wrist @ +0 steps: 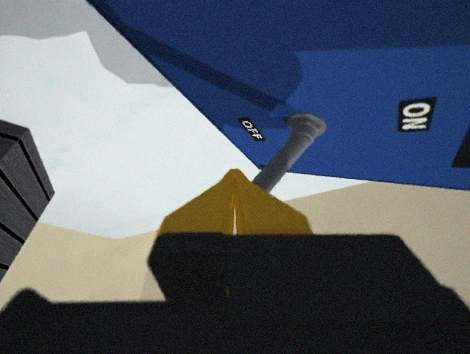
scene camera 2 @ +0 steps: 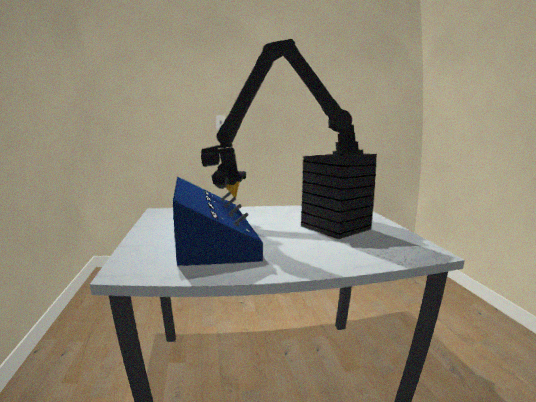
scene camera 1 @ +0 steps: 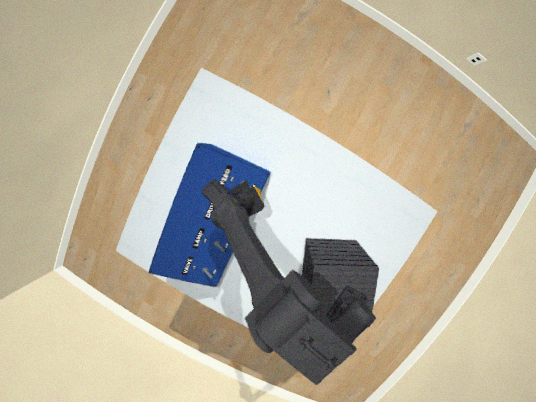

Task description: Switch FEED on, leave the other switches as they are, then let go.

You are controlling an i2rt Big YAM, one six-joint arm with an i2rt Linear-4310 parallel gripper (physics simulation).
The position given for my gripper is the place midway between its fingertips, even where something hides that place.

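Observation:
My gripper (wrist: pixel 234 176), visible. Grey feed lever (wrist: pixel 275 169), visible.

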